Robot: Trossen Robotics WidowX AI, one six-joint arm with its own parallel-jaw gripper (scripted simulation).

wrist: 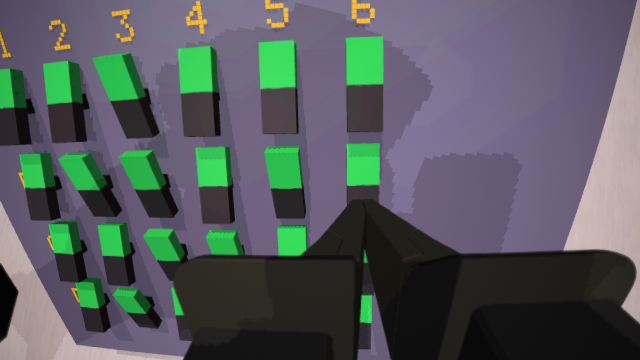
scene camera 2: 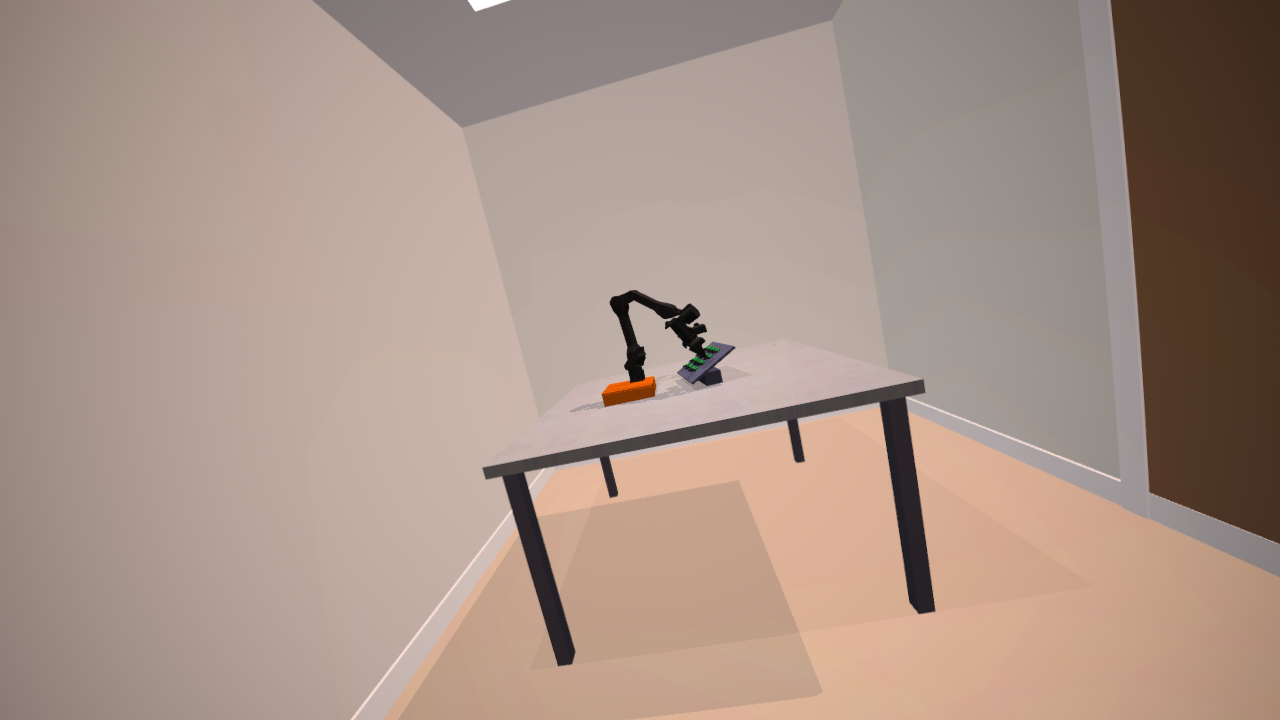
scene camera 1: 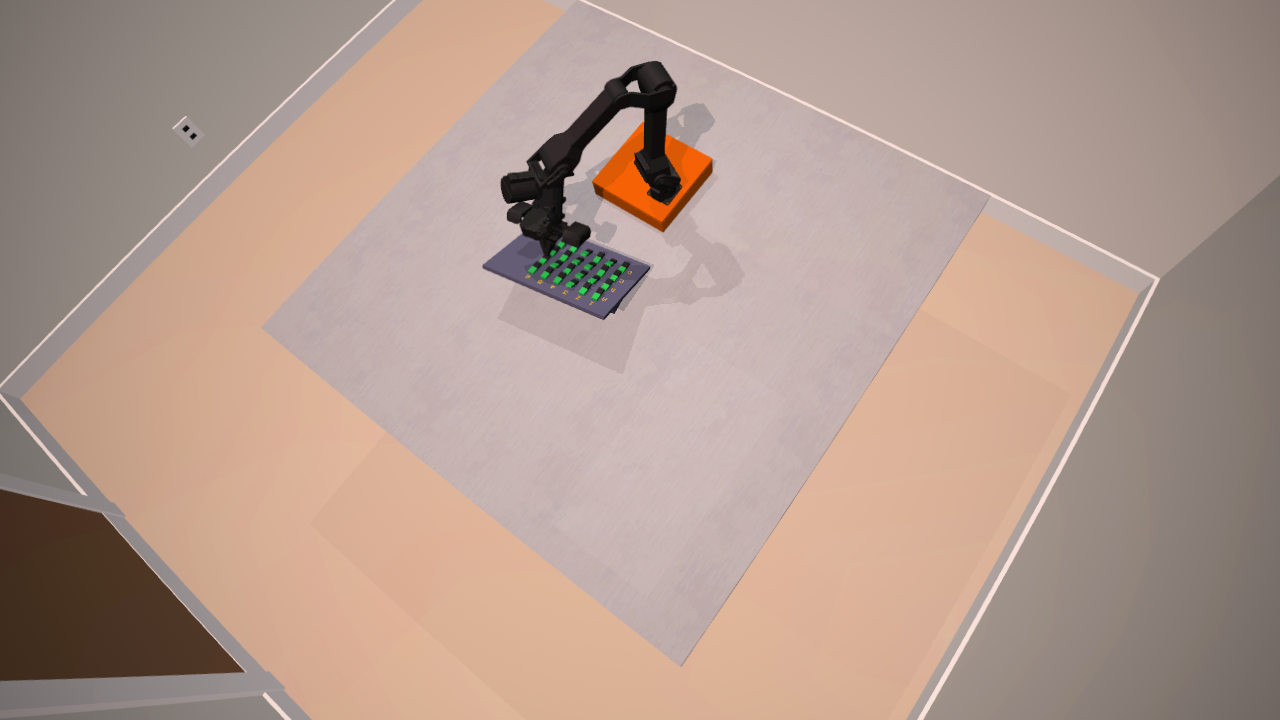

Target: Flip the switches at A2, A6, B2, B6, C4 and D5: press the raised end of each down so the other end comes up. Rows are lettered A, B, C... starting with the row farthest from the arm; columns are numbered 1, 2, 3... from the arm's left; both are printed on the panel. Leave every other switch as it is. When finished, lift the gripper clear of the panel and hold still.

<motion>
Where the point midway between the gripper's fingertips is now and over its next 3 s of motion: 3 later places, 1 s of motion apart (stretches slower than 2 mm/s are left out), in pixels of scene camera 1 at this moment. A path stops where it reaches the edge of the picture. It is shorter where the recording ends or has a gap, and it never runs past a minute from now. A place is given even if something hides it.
My gripper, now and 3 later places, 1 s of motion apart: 547, 255; 546, 256; 574, 247; 576, 260
</motion>
